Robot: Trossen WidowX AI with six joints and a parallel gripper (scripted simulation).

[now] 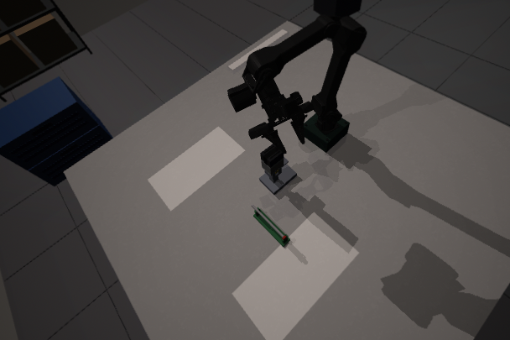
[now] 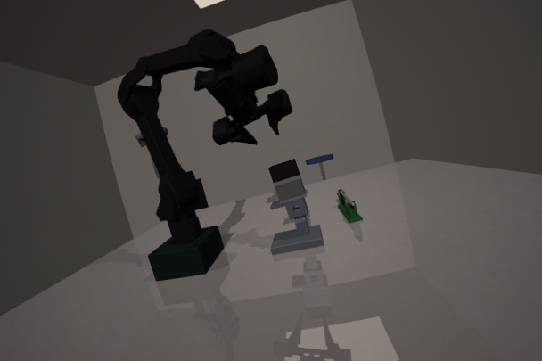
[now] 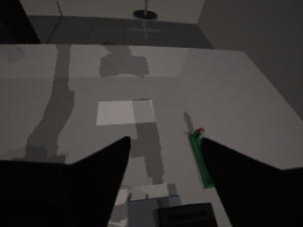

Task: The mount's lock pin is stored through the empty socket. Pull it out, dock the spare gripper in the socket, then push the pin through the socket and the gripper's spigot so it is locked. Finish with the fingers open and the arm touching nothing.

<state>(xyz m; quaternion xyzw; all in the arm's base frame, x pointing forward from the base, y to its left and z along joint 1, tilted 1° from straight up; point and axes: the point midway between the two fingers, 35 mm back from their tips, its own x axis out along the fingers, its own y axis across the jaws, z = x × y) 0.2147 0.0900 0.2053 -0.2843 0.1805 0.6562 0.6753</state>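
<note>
Right now my gripper tip is 150 mm short of the green stand, 70 mm to the right of it and 220 mm above it. Round my gripper tip: spare gripper: 40 mm ahead, 60 mm to the right, 120 mm below; then grey mount: 40 mm ahead, 60 mm to the right, 190 mm below.
</note>
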